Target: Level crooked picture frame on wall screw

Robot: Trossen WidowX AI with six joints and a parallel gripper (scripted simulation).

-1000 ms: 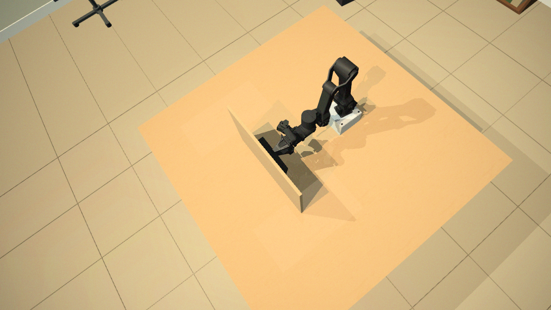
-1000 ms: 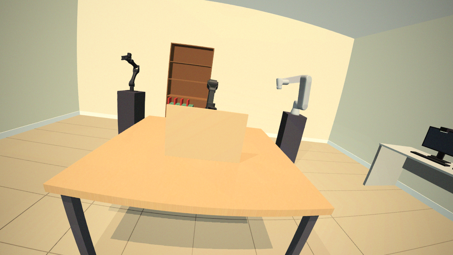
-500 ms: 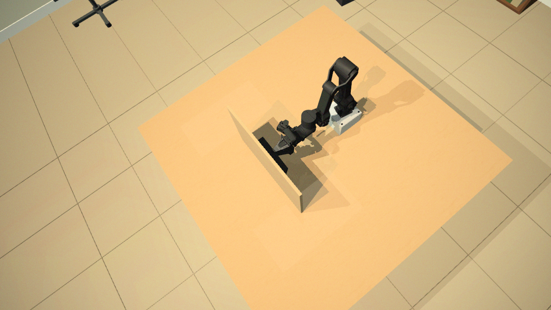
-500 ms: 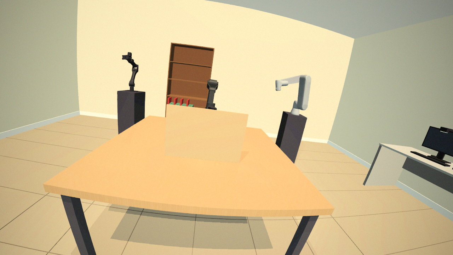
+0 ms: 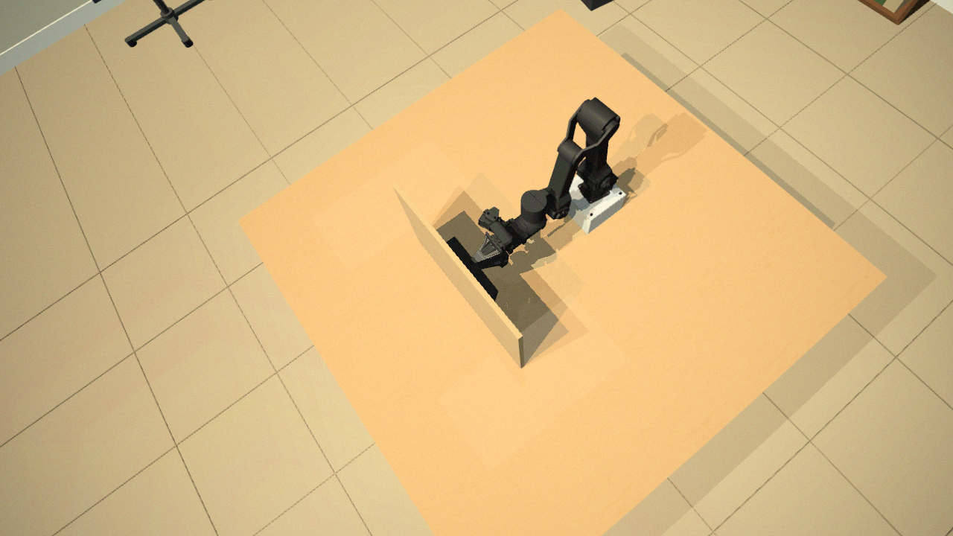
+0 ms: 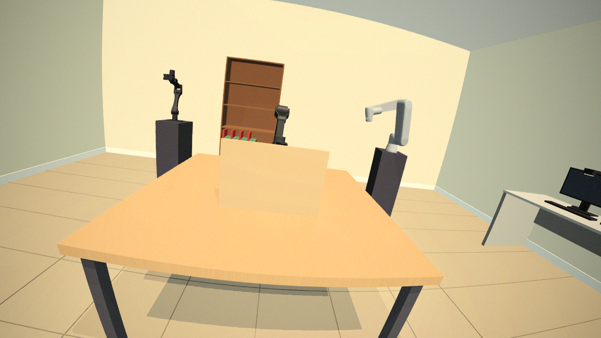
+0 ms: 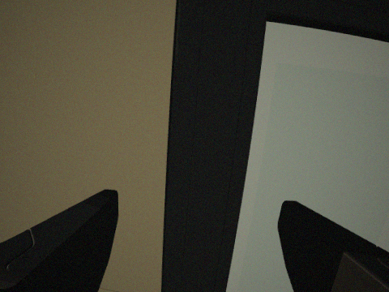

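Now: the picture frame 5 cm below my gripper tip and 1 cm ahead of it. The rest, counted from my gripper tip: wall panel: 6 cm below, 2 cm ahead, 1 cm to the right.
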